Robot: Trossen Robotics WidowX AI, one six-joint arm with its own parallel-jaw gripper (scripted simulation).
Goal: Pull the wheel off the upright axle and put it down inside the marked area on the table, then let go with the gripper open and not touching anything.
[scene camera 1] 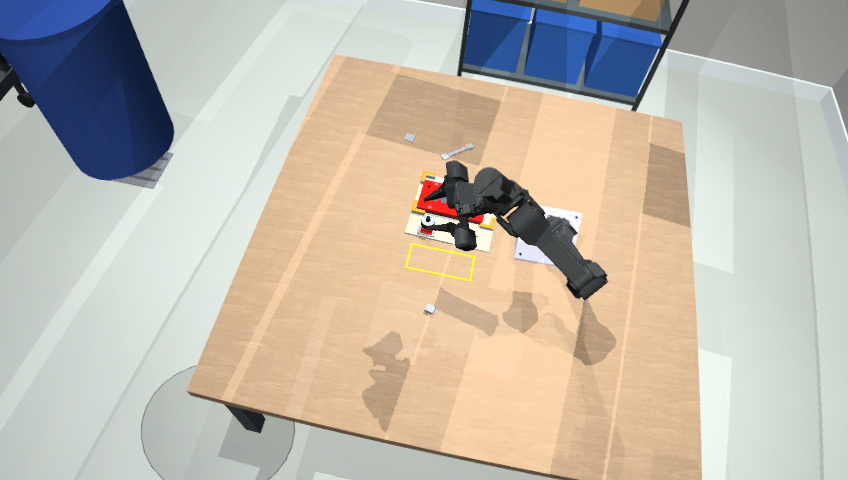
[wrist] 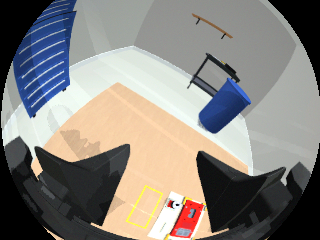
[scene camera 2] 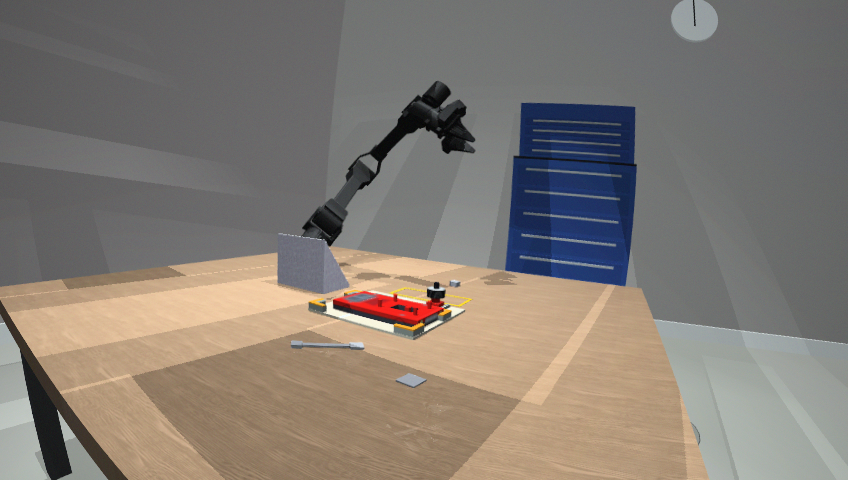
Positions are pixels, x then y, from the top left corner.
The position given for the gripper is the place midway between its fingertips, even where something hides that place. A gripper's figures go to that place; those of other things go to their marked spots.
Scene:
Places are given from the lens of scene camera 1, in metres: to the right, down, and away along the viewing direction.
gripper (scene camera 1: 425, 214): 0.00, -0.06, 1.23
red board (scene camera 1: 439, 207): 0.05, -0.10, 1.69

